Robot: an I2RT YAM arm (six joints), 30 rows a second.
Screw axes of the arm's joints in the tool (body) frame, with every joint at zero. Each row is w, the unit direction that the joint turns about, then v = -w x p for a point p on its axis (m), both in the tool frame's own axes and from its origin. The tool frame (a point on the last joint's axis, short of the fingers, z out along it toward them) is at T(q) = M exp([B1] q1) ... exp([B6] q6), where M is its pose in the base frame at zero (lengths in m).
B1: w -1 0 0 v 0.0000 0.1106 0.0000
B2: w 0 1 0 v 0.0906 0.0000 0.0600
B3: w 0 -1 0 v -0.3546 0.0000 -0.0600
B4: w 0 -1 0 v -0.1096 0.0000 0.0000
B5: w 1 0 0 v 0.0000 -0.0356 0.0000
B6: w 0 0 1 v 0.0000 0.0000 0.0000
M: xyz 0.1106 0.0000 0.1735 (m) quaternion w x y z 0.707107 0 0.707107 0
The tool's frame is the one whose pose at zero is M.
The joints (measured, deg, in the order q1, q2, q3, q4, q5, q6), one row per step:
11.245 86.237 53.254 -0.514 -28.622 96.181
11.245 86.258 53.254 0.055 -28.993 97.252
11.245 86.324 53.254 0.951 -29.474 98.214
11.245 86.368 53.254 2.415 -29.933 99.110
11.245 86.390 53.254 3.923 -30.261 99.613
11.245 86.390 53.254 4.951 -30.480 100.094
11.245 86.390 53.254 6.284 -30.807 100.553
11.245 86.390 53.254 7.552 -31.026 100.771
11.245 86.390 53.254 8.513 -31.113 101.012
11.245 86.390 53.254 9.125 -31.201 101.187
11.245 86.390 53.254 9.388 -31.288 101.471
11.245 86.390 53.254 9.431 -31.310 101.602
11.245 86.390 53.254 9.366 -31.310 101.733
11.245 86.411 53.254 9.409 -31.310 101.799
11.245 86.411 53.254 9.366 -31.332 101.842
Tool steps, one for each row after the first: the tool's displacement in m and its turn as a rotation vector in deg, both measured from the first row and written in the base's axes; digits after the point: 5 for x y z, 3 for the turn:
0.00047 0.00030 0.00082 0.976 0.161 -0.204
0.00131 0.00073 0.00193 1.994 -0.002 -0.247
0.00261 0.00124 0.00405 3.072 -0.781 -0.247
0.00389 0.00168 0.00637 3.846 -1.882 -0.156
0.00469 0.00196 0.00805 4.460 -2.559 -0.151
0.00567 0.00233 0.01026 5.170 -3.534 -0.021
0.00659 0.00263 0.01237 5.659 -4.611 0.127
0.00728 0.00282 0.01397 6.040 -5.388 0.141
0.00770 0.00295 0.01499 6.312 -5.865 0.172
0.00785 0.00302 0.01544 6.586 -5.930 0.143
0.00788 0.00304 0.01552 6.688 -5.885 0.110
0.00783 0.00303 0.01541 6.761 -5.738 0.052
0.00791 0.00305 0.01537 6.808 -5.717 0.026
0.00787 0.00305 0.01530 6.837 -5.645 0.026

